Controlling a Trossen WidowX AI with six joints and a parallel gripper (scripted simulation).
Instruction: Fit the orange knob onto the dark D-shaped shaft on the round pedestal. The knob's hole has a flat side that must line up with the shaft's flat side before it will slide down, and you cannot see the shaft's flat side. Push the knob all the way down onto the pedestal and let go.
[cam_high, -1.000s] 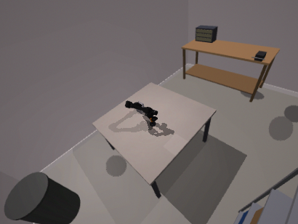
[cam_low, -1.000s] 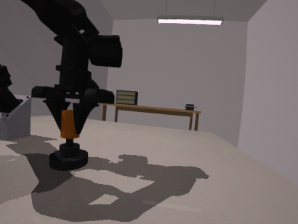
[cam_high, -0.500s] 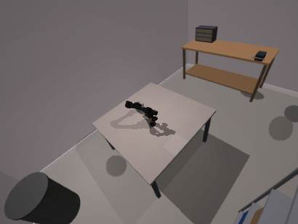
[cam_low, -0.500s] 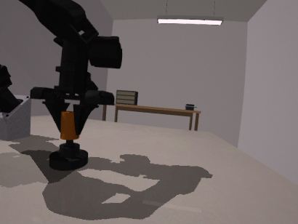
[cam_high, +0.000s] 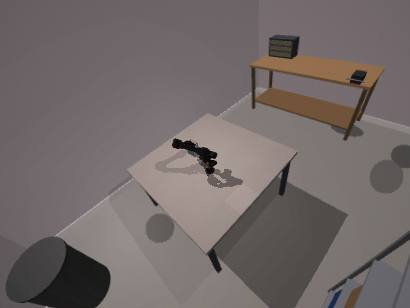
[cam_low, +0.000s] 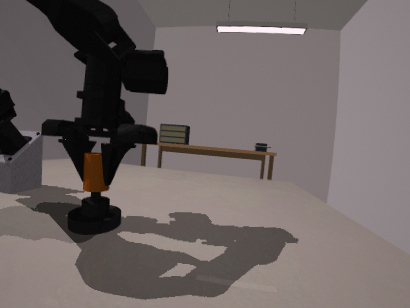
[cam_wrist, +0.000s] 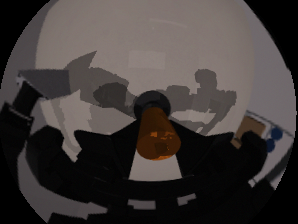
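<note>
Right now my gripper tip is 2 cm below the orange knob. The rest, counted from my gripper tip: dark shaft 4 cm below.
</note>
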